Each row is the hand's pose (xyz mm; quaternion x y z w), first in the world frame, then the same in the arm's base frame.
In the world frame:
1: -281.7 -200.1 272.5 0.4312 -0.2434 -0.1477 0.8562
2: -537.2 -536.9 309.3 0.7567 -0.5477 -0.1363 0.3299
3: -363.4 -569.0 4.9 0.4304 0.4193 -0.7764 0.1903
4: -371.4 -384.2 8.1 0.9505 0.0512 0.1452 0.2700
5: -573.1 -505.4 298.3 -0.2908 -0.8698 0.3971 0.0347
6: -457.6 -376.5 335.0 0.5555 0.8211 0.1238 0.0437
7: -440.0 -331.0 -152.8 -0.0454 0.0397 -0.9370 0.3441
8: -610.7 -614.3 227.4 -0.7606 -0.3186 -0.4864 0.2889
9: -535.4 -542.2 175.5 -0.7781 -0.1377 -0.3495 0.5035
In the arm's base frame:
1: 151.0 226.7 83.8 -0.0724 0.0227 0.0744 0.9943
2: 144.1 102.0 489.4 0.5196 -0.2764 0.0525 0.8067
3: 246.7 -173.6 295.9 -0.0217 0.0774 -0.9006 0.4272
4: 135.8 -96.2 169.7 0.6518 0.3720 -0.0827 0.6557
5: 95.4 101.8 483.9 0.0204 -0.5488 0.8356 0.0092
6: 121.4 197.2 337.3 0.2876 0.8455 -0.4401 0.0937
7: 21.4 -226.6 112.0 -0.4434 -0.3683 -0.6924 0.4340
8: 114.3 -10.1 557.5 -0.8094 -0.5867 0.0114 0.0228
9: 124.3 -21.8 442.1 -0.9358 -0.3241 0.0776 0.1152

